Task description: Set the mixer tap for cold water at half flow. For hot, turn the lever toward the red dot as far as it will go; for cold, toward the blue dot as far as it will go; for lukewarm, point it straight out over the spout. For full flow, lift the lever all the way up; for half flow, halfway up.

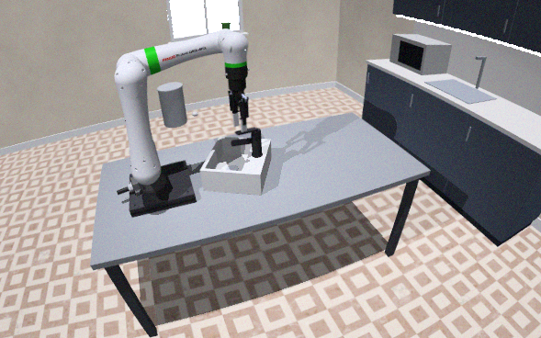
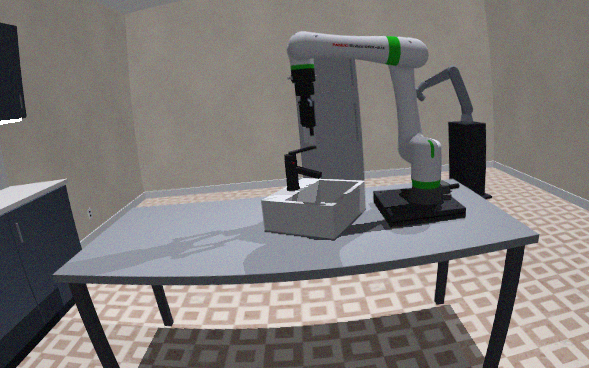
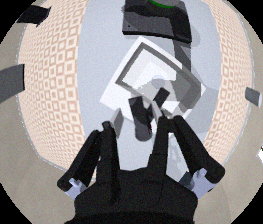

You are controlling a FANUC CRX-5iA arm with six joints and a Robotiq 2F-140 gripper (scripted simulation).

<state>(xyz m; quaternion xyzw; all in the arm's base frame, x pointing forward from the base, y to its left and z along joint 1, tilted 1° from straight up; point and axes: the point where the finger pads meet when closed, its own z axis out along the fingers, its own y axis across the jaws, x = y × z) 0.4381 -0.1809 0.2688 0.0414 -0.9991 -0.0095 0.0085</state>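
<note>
Right now the lever is 3 cm ahead of my hand and 5 cm below it. The rest, counted from my hand: white basin: 1 cm behind, 8 cm to the left, 29 cm below.
</note>
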